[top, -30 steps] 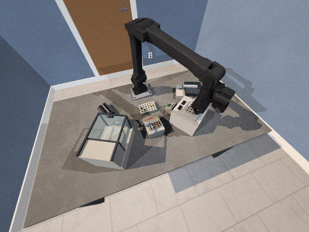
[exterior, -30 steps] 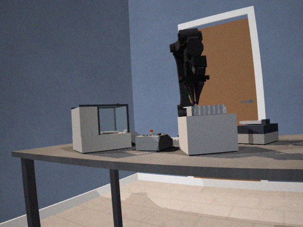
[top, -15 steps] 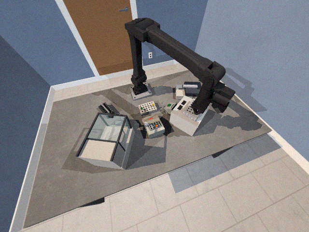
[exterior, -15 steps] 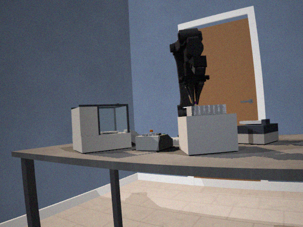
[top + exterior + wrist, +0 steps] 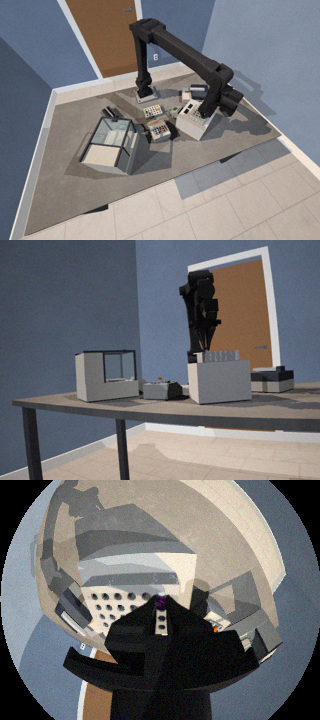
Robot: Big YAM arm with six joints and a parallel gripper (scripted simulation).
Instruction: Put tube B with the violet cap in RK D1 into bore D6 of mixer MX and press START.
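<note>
The tube B lies 2 cm below my hand. From my hand the other things lie so: green start key 20 cm behind, 6 cm to the right, 11 cm below; shaking block 4 cm behind, 3 cm to the left, 3 cm below; dry block DB 11 cm behind, 23 cm to the right, 15 cm below.
</note>
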